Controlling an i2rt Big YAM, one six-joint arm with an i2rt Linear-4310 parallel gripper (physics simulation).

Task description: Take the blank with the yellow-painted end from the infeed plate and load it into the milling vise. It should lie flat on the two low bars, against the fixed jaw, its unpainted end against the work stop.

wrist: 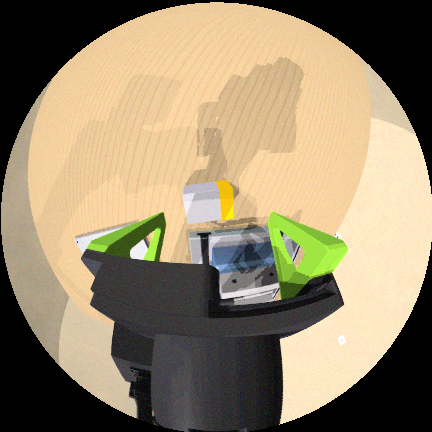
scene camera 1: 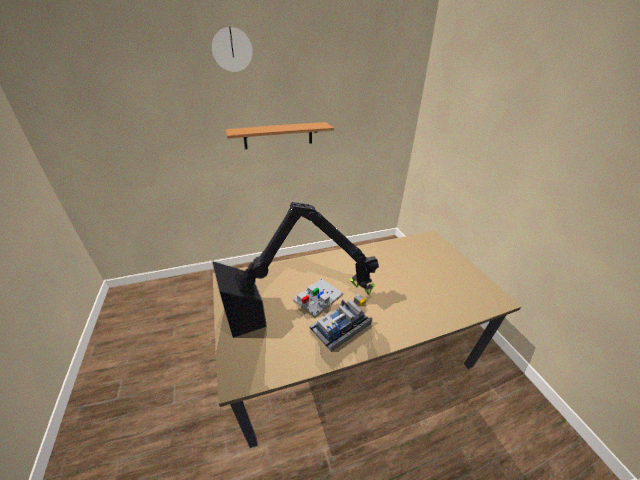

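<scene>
The blank with the yellow-painted end (scene camera 1: 360, 300) (wrist: 207, 202) lies on the table just off the end of the milling vise (scene camera 1: 341, 321) (wrist: 250, 286), apart from it. In the wrist view its yellow end points right and its bare grey end left. My gripper (scene camera 1: 361, 287) (wrist: 216, 217) is open and empty, above the table near the blank; in the wrist view the blank shows between and slightly beyond the fingertips. The infeed plate (scene camera 1: 332, 289) (wrist: 106, 232) is beside the vise, partly hidden by a finger in the wrist view. The low bars and work stop cannot be made out clearly.
Red (scene camera 1: 305, 299), green (scene camera 1: 315, 290) and blue-marked (scene camera 1: 321, 294) pieces stand on the infeed plate. The black robot base (scene camera 1: 241, 307) is at the left end of the table (scene camera 1: 439, 289). A wall shelf (scene camera 1: 279, 129) hangs far behind.
</scene>
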